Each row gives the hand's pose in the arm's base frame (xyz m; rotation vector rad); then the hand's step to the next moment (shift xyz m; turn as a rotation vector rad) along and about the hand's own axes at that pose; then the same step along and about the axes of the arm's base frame.
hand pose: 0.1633 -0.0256 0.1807 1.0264 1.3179 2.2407
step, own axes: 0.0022 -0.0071 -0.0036 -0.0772 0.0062 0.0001
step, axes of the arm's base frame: -0.0046 0.0028 -0.0063 0.0529 -0.0501 -0.0264
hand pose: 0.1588 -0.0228 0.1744 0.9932 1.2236 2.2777
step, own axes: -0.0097 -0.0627 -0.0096 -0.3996 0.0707 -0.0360
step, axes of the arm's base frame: -0.0008 0.0234 -0.0597 0.2473 -0.3015 -0.1181
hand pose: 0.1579 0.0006 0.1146 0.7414 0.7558 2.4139
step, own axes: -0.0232 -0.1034 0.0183 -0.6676 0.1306 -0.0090
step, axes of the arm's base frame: 0.0585 0.0672 -0.0602 0.4412 -0.4944 -0.1539
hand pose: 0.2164 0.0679 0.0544 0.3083 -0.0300 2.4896
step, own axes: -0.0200 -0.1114 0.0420 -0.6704 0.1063 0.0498
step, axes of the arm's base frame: 0.0902 0.0742 0.0306 0.4703 -0.4820 -0.0985
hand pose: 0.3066 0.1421 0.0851 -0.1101 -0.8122 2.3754
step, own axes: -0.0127 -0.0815 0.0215 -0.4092 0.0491 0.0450
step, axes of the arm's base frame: 0.0478 0.0318 0.0630 0.2916 -0.2921 -0.0392
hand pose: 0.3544 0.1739 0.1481 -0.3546 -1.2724 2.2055
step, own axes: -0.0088 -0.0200 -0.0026 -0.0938 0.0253 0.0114
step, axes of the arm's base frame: 0.0151 0.0045 0.0154 0.0616 -0.0732 -0.0205
